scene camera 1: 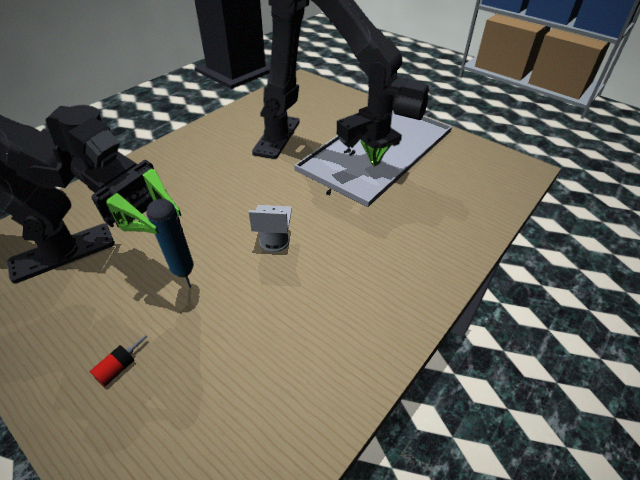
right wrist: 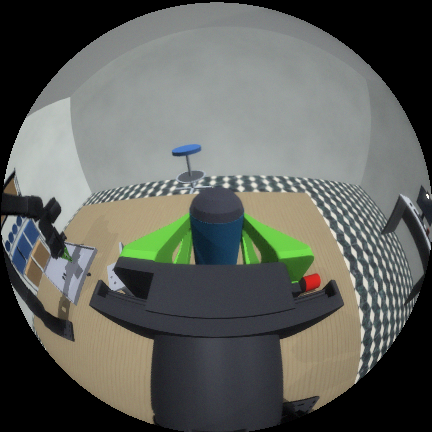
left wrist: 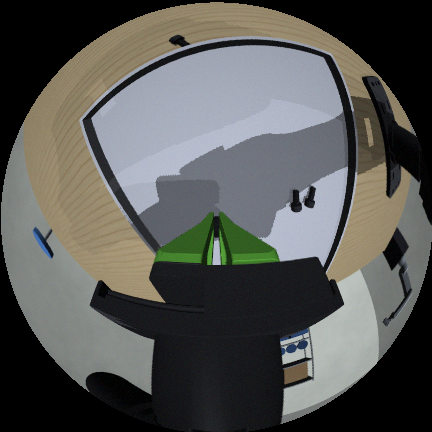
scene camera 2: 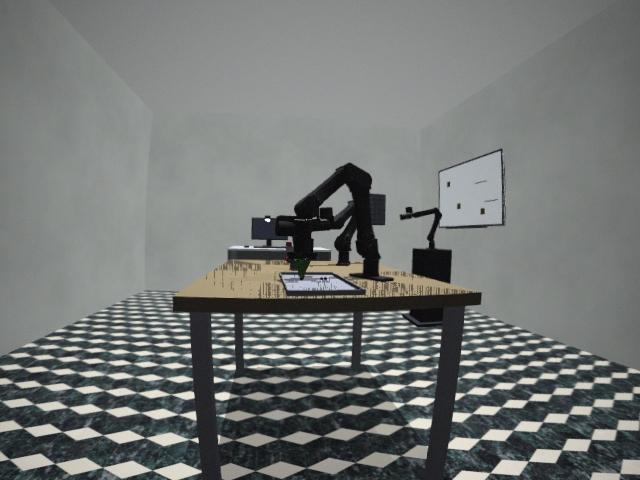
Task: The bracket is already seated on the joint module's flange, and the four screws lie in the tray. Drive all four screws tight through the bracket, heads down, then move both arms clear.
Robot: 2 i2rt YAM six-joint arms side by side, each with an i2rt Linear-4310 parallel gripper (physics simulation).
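Frame: origin at the left arm's base, x right, y ahead, z up, level; metres.
Where they show: left gripper, fingertip midpoint: (scene camera 1: pixel 375 164) (right wrist: pixel 71 260) (left wrist: pixel 215 217) (scene camera 2: pixel 301 279); right gripper, fingertip midpoint: (scene camera 1: pixel 168 221) (right wrist: pixel 215 217); left arm's base at its link origin: (scene camera 1: pixel 277 137) (scene camera 2: pixel 370 278); right arm's base at its link origin: (scene camera 1: pixel 62 253) (scene camera 2: pixel 343 264).
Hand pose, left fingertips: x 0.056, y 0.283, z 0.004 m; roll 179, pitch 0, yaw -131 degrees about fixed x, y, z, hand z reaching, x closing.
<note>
Each offset is from my left fingertips to the top centre of the thing.
My left gripper (scene camera 1: pixel 374 162) (scene camera 2: pixel 301 277) (left wrist: pixel 215 217) points down at the tray @(dz +0.011, dx -0.077, dy -0.006 m) (scene camera 1: pixel 330 185) (left wrist: pixel 225 75). Its fingers are shut on a dark screw @(dz +0.010, dx -0.004, dy +0.004 m) (left wrist: pixel 216 228), mostly hidden between the tips. Two more screws @(dz +0.010, dx -0.027, dy -0.066 m) (left wrist: pixel 296 201) @(dz +0.010, dx -0.034, dy -0.081 m) (left wrist: pixel 310 197) lie in the tray. Another screw @(dz +0.007, dx +0.135, dy -0.083 m) (scene camera 1: pixel 328 192) (left wrist: pixel 177 40) lies on the table just outside the tray rim. My right gripper (scene camera 1: pixel 166 221) (right wrist: pixel 215 217) is shut on the blue screwdriver @(dz +0.235, dx +0.493, dy -0.249 m) (scene camera 1: pixel 174 250) (right wrist: pixel 216 242), held tilted with its tip down above the table. The grey bracket (scene camera 1: pixel 268 221) (right wrist: pixel 116 280) sits on the joint module @(dz +0.059, dx +0.319, dy -0.151 m) (scene camera 1: pixel 273 241).
A red and black screwdriver @(dz +0.030, dx +0.648, dy -0.289 m) (scene camera 1: pixel 108 365) (right wrist: pixel 311 282) lies on the table, at the lower left of scene camera 1. The left arm's base plate (scene camera 1: pixel 275 144) is beside the tray. A shelf unit with boxes (scene camera 1: pixel 509 46) stands beyond the table.
</note>
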